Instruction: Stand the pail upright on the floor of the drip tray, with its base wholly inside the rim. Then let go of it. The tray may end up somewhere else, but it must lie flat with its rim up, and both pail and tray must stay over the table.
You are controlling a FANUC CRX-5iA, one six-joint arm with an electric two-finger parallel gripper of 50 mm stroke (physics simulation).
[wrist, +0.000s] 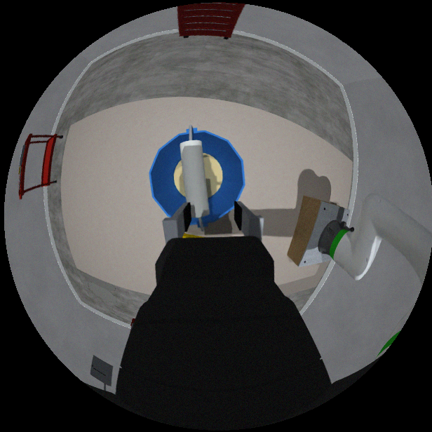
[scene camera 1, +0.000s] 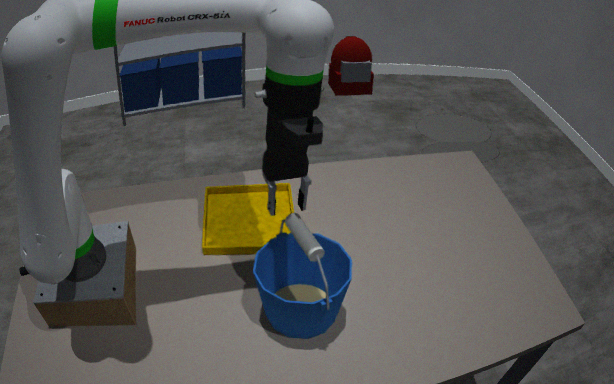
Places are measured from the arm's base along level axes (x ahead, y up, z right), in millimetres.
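Where they show: gripper, fingertip midpoint: (scene camera 1: 286,209); arm's base, link origin: (scene camera 1: 82,260).
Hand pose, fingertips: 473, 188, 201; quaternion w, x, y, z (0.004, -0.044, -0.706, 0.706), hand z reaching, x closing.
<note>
Things, the pixels of their top centre, and the offset from my fingertips, as dx, dy, dz. "spot": a spot on its surface instead. Level surfaces: height alone.
- blue pail, surface spot: (scene camera 1: 300,319) spot: -19, -194, +117
- white grip, top centre: (scene camera 1: 304,230) +20, -27, +38
- yellow drip tray, top centre: (scene camera 1: 247,213) +15, -263, -296
- table, surface height: dy -289
The blue pail (scene camera 1: 300,319) (wrist: 229,175) stands upright on the table in front of the tray, with a pale disc at its inner bottom. Its wire bail is raised, with a white grip (scene camera 1: 304,237) (wrist: 194,175) above the opening. The yellow drip tray (scene camera 1: 225,250) lies flat, rim up, behind and left of the pail in the scene view; a sliver of the tray (wrist: 192,236) shows in the wrist view, the rest hidden by the gripper body. My gripper (scene camera 1: 287,208) (wrist: 212,210) is open and empty, pointing down above the far end of the grip, apart from it.
The robot's base block (scene camera 1: 92,315) (wrist: 304,232) stands at the left of the table (scene camera 1: 425,250) in the scene view. Behind the table are a shelf with blue bins (scene camera 1: 222,75) and a red object with a grey panel (scene camera 1: 351,50), both on the room floor.
</note>
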